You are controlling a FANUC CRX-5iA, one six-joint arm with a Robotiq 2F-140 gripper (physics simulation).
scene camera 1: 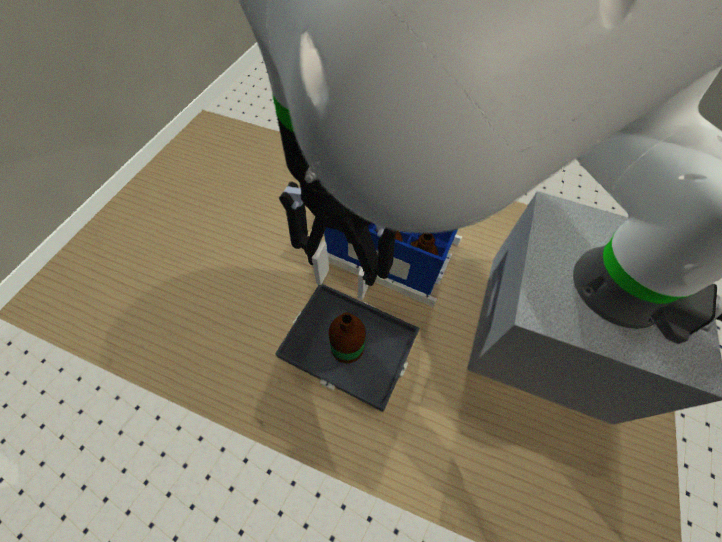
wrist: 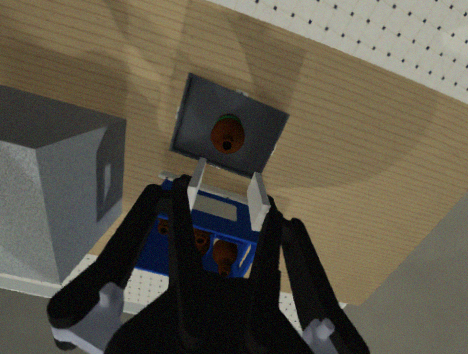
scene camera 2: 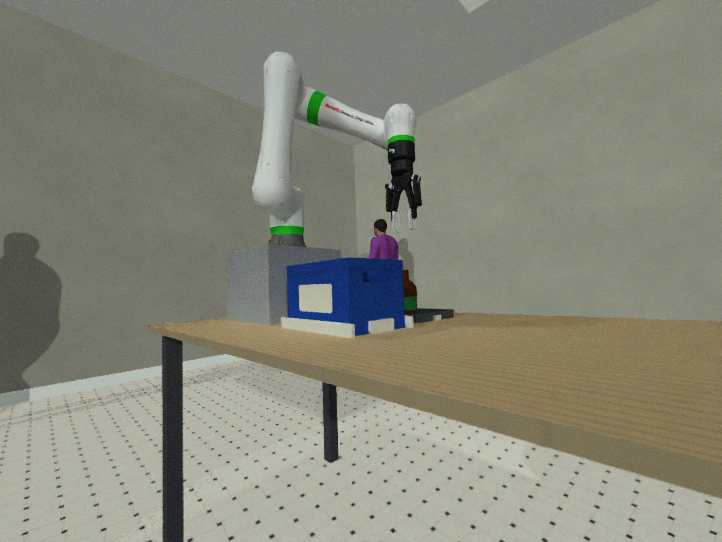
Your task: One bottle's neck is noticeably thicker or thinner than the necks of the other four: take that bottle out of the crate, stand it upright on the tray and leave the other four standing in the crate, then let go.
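Places are measured from the arm's base along level axes (x ahead, y left, z up), in millimetres.
Where they show: gripper, fingertip midpoint: [scene camera 1: 343,283] [wrist: 227,176] [scene camera 2: 404,230]; arm's base, origin of the base link: [scene camera 1: 618,287] [scene camera 2: 287,251].
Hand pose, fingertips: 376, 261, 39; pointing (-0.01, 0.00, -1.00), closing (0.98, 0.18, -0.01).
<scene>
Each offset is from my fingertips to the centre of the thing, as dx, dy, dz. Level surfaces: height alone.
A brown bottle with a green band @(-4, -3, -211) [scene camera 1: 347,338] [scene camera 2: 409,296] [wrist: 227,134] stands upright on the dark grey tray @(-4, -10, -280) [scene camera 1: 384,361] [scene camera 2: 446,313] [wrist: 260,125]. The blue crate @(+45, -279, -206) [scene camera 1: 422,274] [scene camera 2: 376,297] [wrist: 150,257] stands beside the tray. In the wrist view three bottles show in it: one bottle @(+141, -316, -208) [wrist: 225,252], a second bottle @(+41, -238, -208) [wrist: 201,240] and a third bottle @(-46, -247, -208) [wrist: 163,227]; the rest of the crate is hidden behind the gripper. My gripper [scene camera 1: 341,275] [scene camera 2: 403,221] [wrist: 227,176] is partly open and empty, high above the crate and tray and apart from the bottle.
The grey robot pedestal [scene camera 1: 571,262] [scene camera 2: 250,285] [wrist: 20,200] stands on the wooden table @(dz -293) [scene camera 1: 174,233] [scene camera 2: 554,373] [wrist: 350,150] near the crate and tray. White strips lie along the crate's base. A person in purple [scene camera 2: 383,246] shows behind the table in scene camera 2.
</scene>
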